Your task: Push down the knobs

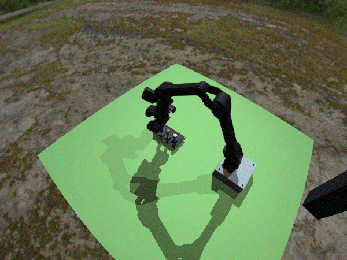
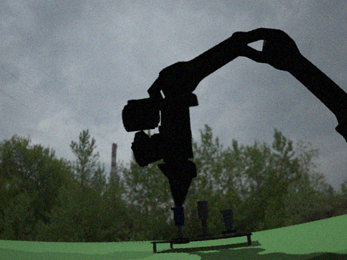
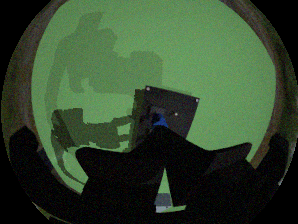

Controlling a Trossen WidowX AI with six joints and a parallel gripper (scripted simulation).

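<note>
Right now my gripper tip is 70 mm past the grey knob, 30 mm to the left of it and 30 mm above it. Also, from my gripper tip: blue knob (10 mm below).
</note>
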